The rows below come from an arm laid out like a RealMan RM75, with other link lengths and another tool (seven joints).
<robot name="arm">
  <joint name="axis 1" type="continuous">
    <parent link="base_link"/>
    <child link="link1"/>
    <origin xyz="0 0 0.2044"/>
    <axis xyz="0 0 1"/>
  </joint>
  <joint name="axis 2" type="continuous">
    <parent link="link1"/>
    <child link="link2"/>
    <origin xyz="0 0 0"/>
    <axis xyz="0 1 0"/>
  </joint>
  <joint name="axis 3" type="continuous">
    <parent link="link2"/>
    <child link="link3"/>
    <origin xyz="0 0 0.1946"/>
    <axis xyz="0 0 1"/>
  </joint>
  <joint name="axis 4" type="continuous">
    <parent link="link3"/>
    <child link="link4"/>
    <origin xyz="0 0 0"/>
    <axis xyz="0 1 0"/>
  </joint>
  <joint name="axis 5" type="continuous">
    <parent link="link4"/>
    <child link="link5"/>
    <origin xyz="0 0 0.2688"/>
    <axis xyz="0 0 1"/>
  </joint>
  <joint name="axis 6" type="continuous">
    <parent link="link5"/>
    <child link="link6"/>
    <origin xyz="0 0 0"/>
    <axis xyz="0 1 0"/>
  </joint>
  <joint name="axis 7" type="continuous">
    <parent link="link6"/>
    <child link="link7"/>
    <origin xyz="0 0 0.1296"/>
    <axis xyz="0 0 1"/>
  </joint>
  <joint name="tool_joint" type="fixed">
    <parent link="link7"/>
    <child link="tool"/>
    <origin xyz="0.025 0.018 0.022" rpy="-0.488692 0 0.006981"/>
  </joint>
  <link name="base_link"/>
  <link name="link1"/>
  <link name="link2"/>
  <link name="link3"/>
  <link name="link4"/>
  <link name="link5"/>
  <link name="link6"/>
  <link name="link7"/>
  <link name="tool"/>
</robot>
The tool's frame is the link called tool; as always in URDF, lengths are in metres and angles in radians. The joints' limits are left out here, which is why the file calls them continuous.
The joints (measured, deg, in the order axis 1, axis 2, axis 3, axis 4, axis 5, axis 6, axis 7), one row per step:
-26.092 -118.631 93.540 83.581 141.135 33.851 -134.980
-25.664 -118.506 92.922 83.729 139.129 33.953 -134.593
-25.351 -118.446 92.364 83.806 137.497 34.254 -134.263
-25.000 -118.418 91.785 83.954 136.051 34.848 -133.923
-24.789 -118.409 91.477 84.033 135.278 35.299 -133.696
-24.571 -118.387 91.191 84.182 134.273 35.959 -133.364
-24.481 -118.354 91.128 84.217 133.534 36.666 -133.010
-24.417 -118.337 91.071 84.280 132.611 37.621 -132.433
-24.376 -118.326 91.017 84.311 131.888 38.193 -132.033
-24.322 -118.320 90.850 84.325 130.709 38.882 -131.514
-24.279 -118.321 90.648 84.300 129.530 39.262 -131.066
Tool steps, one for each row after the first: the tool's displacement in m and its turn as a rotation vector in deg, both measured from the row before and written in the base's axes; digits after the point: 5 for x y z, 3 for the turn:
-0.00153 0.00038 0.00414 -0.189 -1.669 0.604
-0.00149 0.00018 0.00305 -0.316 -1.317 0.567
-0.00187 -0.00022 0.00275 -0.462 -1.091 0.600
-0.00129 -0.00034 0.00117 -0.361 -0.508 0.343
-0.00080 -0.00093 0.00088 -0.597 -0.570 0.277
-0.00046 -0.00130 -0.00088 -0.769 -0.175 0.109
-0.00001 -0.00192 -0.00141 -1.032 -0.114 -0.025
0.00018 -0.00123 -0.00073 -0.657 -0.196 -0.034
0.00037 -0.00139 -0.00032 -0.823 -0.541 0.011
0.00054 -0.00079 0.00040 -0.537 -0.717 0.012

